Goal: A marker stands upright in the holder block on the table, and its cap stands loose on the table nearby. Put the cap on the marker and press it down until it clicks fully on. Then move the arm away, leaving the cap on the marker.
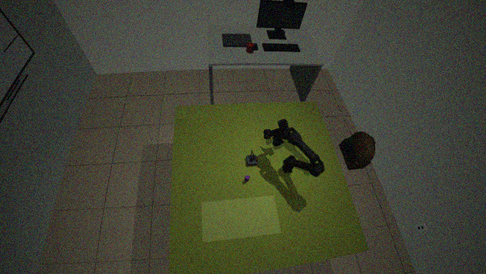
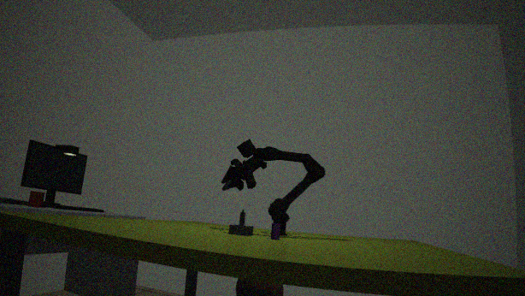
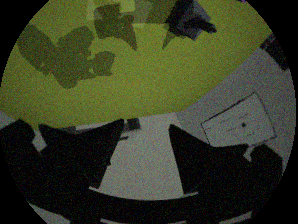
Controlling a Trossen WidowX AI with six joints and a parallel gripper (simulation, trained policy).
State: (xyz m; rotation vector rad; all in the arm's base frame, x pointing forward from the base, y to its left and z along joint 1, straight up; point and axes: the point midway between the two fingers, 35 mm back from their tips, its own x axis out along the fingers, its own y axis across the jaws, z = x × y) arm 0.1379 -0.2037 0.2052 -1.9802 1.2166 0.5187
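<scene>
Right now my gripper tip is 28 cm to the right of the purple cap, 17 cm short of it and 16 cm above it. Also, from my gripper tip: dark holder block: 17 cm below, 14 cm to the left, 11 cm ahead; marker: 14 cm to the left, 12 cm below, 11 cm ahead.
</scene>
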